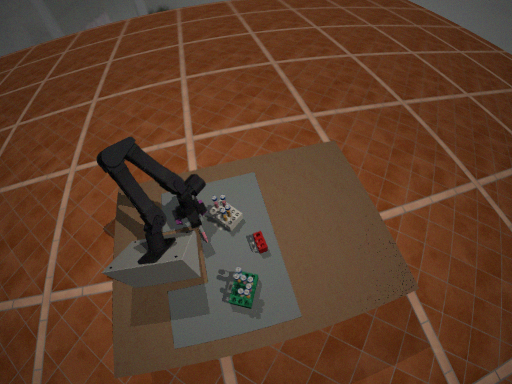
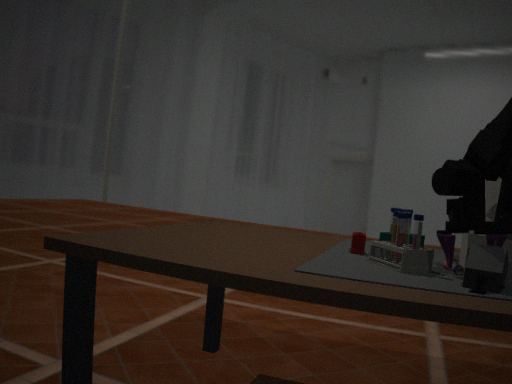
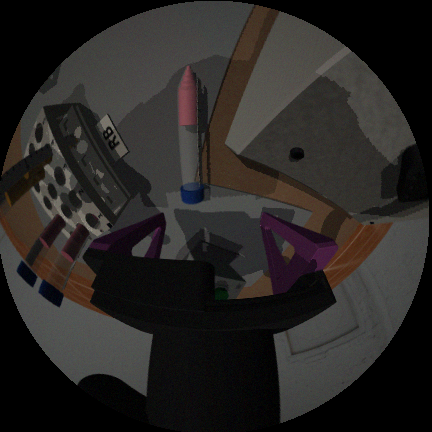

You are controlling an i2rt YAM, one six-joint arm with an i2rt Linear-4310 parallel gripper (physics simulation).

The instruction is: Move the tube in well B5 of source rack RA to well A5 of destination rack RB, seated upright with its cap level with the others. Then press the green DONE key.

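Pixels of known places: gripper, fingertip midpoint: (image 3: 212, 217); arm's base, link origin: (image 1: 158, 250) (image 2: 511, 204).
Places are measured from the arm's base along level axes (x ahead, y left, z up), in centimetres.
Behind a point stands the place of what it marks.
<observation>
A pink tube with a blue cap (image 1: 204, 235) @(x 14.0, y 11.6, z -15.4 cm) (image 2: 457, 269) @(x 11.0, y 19.5, z -15.8 cm) (image 3: 189, 150) @(x 12.3, y 15.1, z -15.3 cm) lies on its side on the mat beside the robot's base. My gripper (image 1: 190, 213) @(x 8.2, y 20.0, z -14.8 cm) (image 3: 212, 217) @(x 8.2, y 20.0, z -14.8 cm) is open and empty above the mat, near the cap end. The white rack labelled RB (image 1: 235, 226) @(x 27.9, y 15.1, z -16.7 cm) (image 2: 417, 262) @(x 19.5, y 24.7, z -14.8 cm) (image 3: 93, 183) @(x 21.1, y 20.8, z -15.7 cm) stands beside the gripper and holds several blue-capped tubes; I cannot tell well A5. The green rack (image 1: 255, 281) @(x 34.4, y -11.4, z -12.1 cm) (image 2: 385, 236) @(x 33.8, y -8.2, z -13.0 cm) stands farther off with several tubes; its label is unreadable. The green DONE key (image 3: 220, 293) @(x 4.5, y 27.0, z -10.5 cm) is partly hidden behind the gripper's body.
A small red block with holes (image 1: 260, 242) @(x 38.1, y 4.4, z -12.0 cm) (image 2: 358, 243) @(x 37.2, y 9.2, z -14.2 cm) stands on the grey mat (image 1: 272, 295) @(x 40.5, y -16.8, z -17.0 cm) between the two racks. The robot's pale base box (image 1: 155, 265) @(x 2.1, y -7.5, z 6.4 cm) (image 3: 280, 125) @(x 9.2, y 11.3, z -10.5 cm) rises close beside the lying tube. The brown table (image 1: 330, 210) @(x 73.3, y 18.1, z -17.3 cm) (image 2: 175, 245) @(x 70.0, y 42.6, z -17.3 cm) extends beyond the mat.
</observation>
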